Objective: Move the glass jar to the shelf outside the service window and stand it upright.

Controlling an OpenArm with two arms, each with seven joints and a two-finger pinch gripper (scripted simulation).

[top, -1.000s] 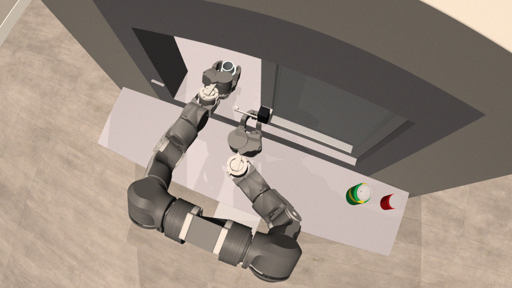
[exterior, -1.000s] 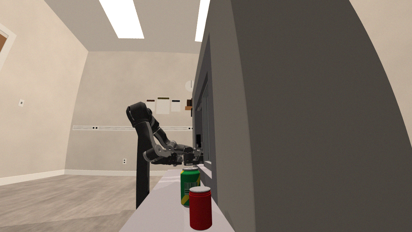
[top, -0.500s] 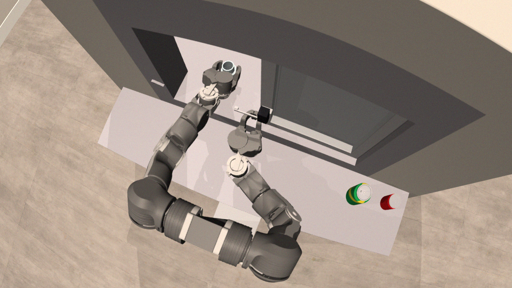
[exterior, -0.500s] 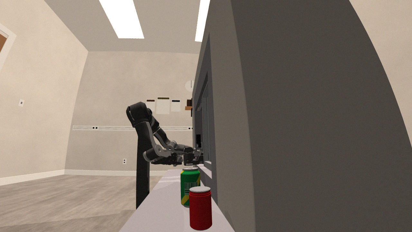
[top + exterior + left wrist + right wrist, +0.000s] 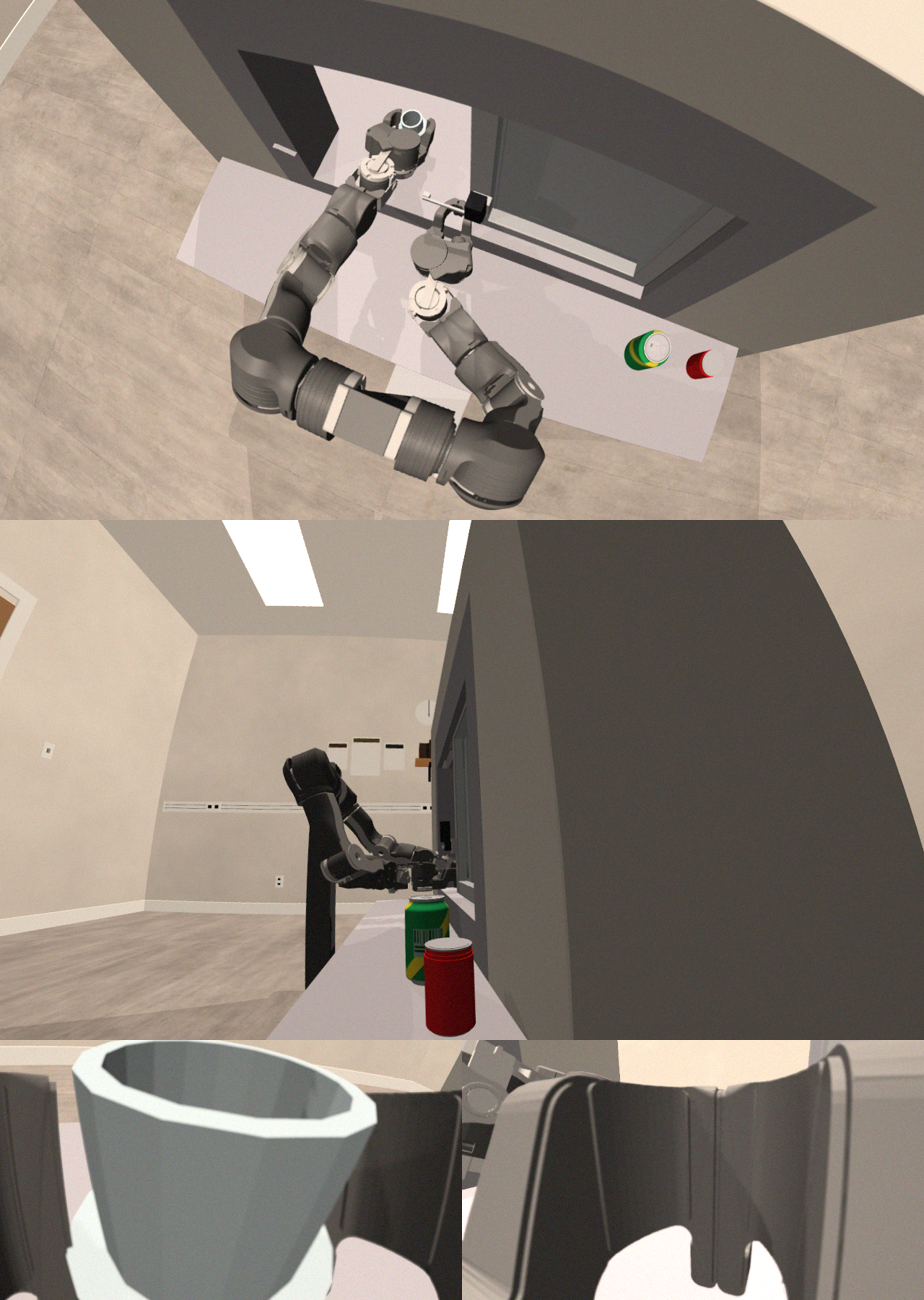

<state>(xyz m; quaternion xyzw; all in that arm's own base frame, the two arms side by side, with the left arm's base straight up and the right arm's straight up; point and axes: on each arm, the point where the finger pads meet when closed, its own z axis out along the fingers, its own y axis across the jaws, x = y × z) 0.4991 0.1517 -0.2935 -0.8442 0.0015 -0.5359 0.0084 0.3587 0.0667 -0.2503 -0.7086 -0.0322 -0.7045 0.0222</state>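
The glass jar lies 30 mm below my left hand. Round my left hand: sill (180 mm to the right, 100 mm behind, 40 mm below); then upright (220 mm above, 180 mm to the right, 80 mm behind); then black handle (170 mm behind, 150 mm to the right, 150 mm above).
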